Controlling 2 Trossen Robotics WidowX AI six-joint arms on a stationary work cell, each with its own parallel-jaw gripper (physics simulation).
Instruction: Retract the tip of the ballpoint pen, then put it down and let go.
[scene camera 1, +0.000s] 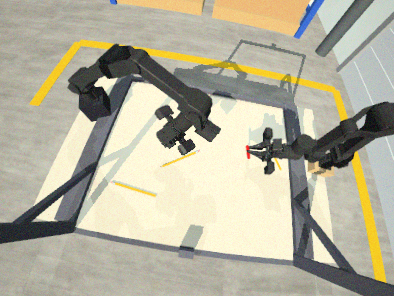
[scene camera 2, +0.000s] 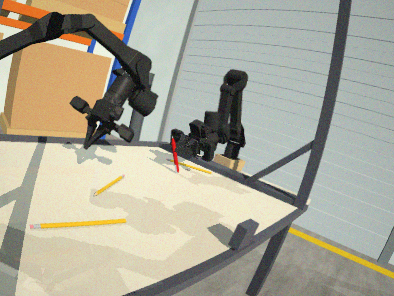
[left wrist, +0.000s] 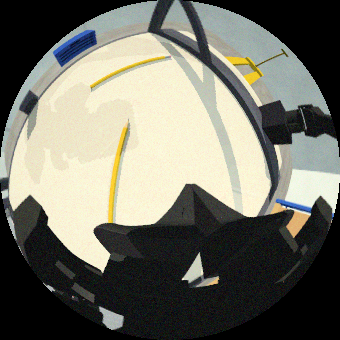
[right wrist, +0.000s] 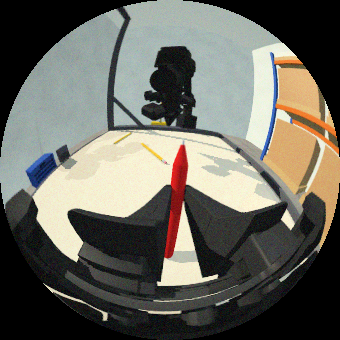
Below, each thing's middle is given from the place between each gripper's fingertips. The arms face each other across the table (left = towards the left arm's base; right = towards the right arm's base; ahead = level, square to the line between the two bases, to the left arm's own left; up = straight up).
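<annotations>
The red ballpoint pen (right wrist: 179, 167) has my left hand 340 mm to the left of it, 40 mm short of it and 20 mm above it.
Relative to my right hand, the red ballpoint pen is 1 cm to the right and 2 cm below. Going by its middle, the pen is nearer to my right hand than to my left hand.
</annotations>
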